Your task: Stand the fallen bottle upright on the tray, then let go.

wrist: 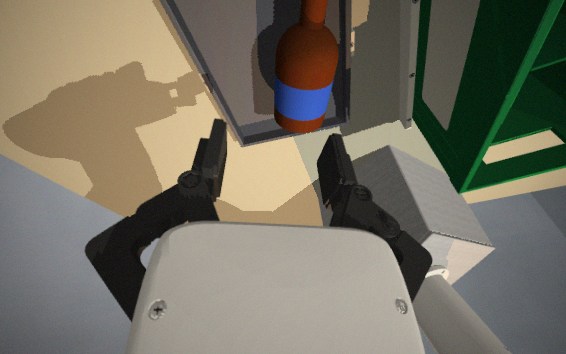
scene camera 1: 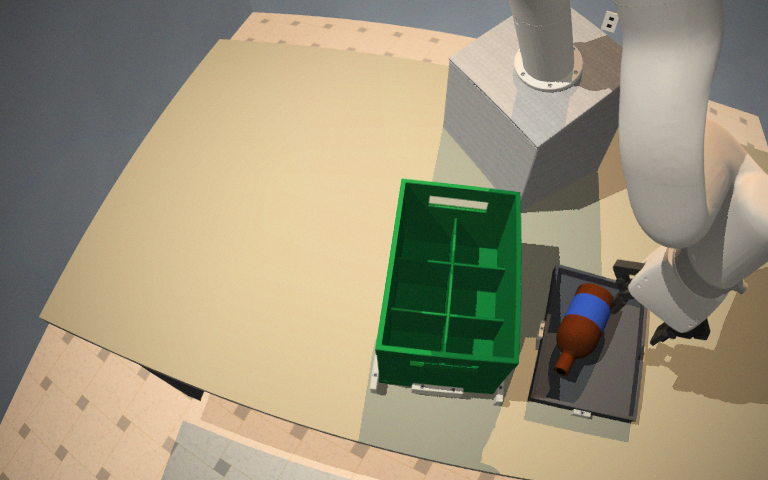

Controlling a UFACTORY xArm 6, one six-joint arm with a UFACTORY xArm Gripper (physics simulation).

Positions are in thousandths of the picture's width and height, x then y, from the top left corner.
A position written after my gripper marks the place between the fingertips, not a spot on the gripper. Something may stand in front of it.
Note:
In view: my gripper (scene camera 1: 827, 670) and a brown bottle (scene camera 1: 752, 703).
My gripper shows as well in the wrist view (wrist: 489, 403).

